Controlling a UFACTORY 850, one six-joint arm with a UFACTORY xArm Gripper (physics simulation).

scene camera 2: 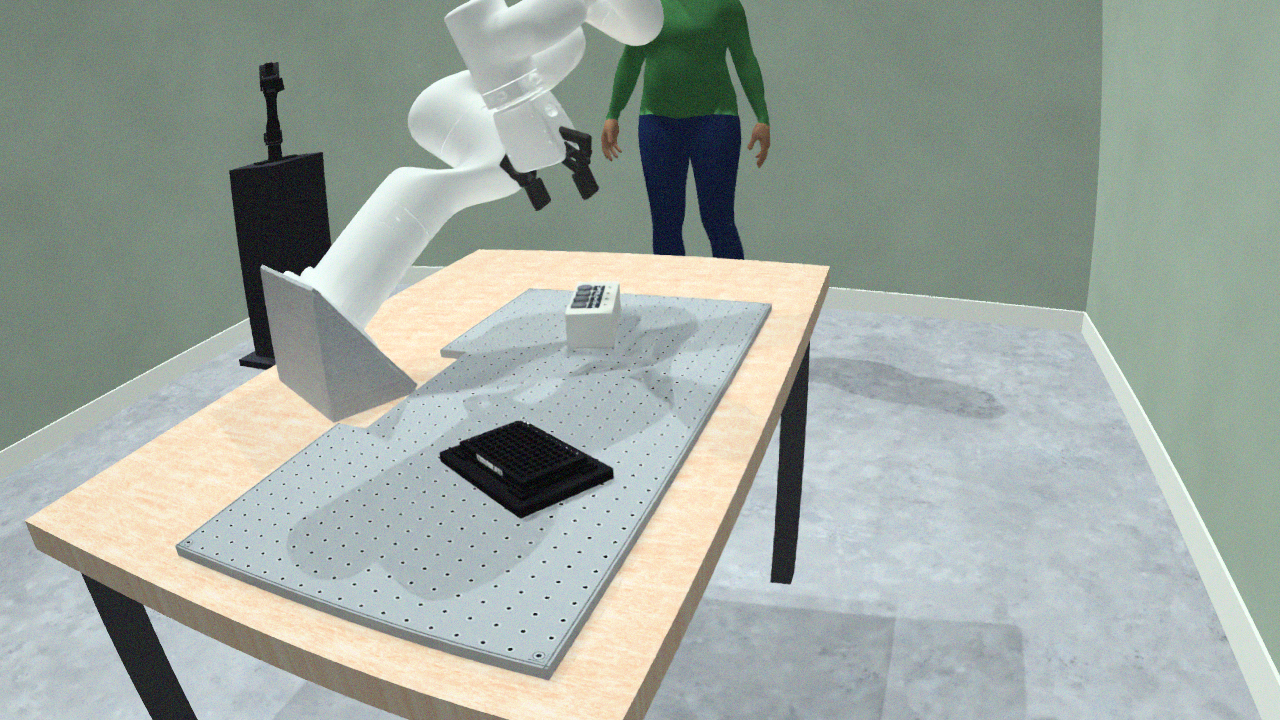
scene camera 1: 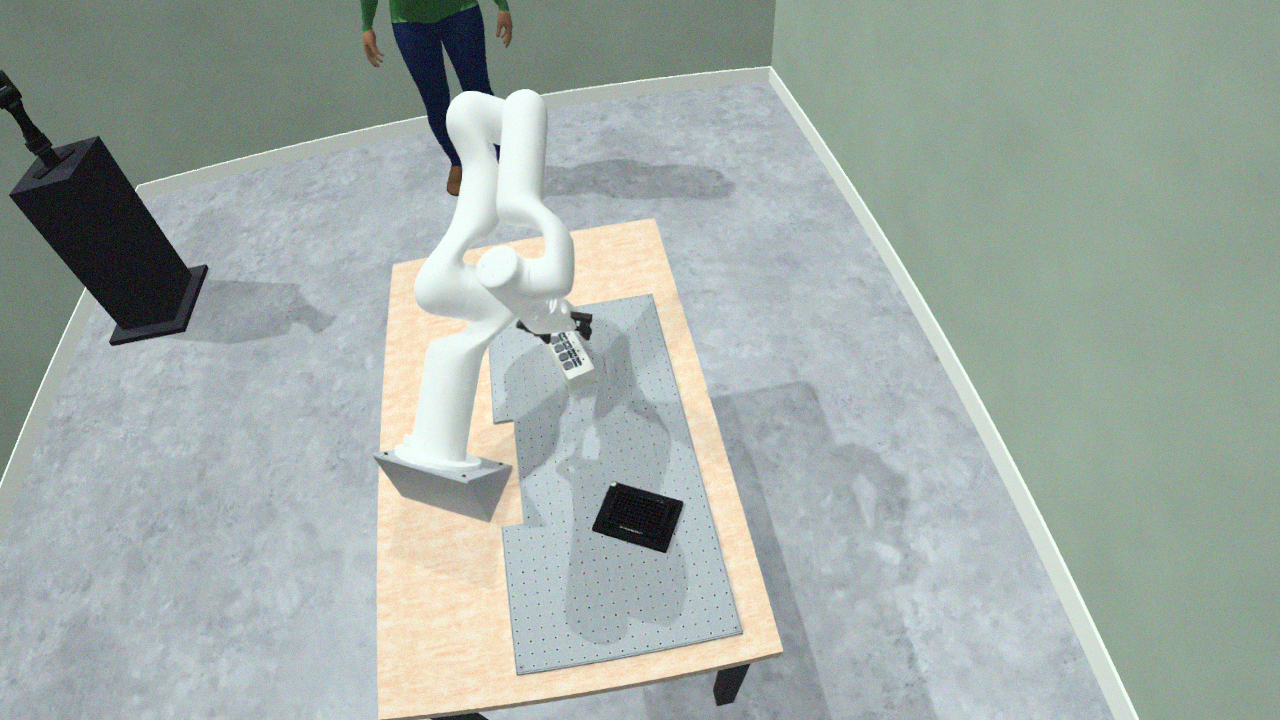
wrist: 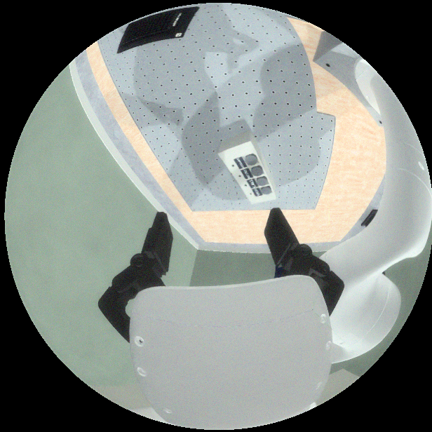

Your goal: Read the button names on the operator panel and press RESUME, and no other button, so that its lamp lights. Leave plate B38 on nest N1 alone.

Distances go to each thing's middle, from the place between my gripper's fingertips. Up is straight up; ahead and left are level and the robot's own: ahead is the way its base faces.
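Nest N1 (scene camera 2: 492, 487) sits a little ahead of my hand, a fair way below it and far to the right of it. Plate B38 (scene camera 2: 517, 454) is 340 mm to the right of my hand, 90 mm ahead of it and 210 mm below. As for the white operator panel (scene camera 2: 596, 326), my hand is 200 mm above it, 110 mm to the right of it and 10 mm past it.
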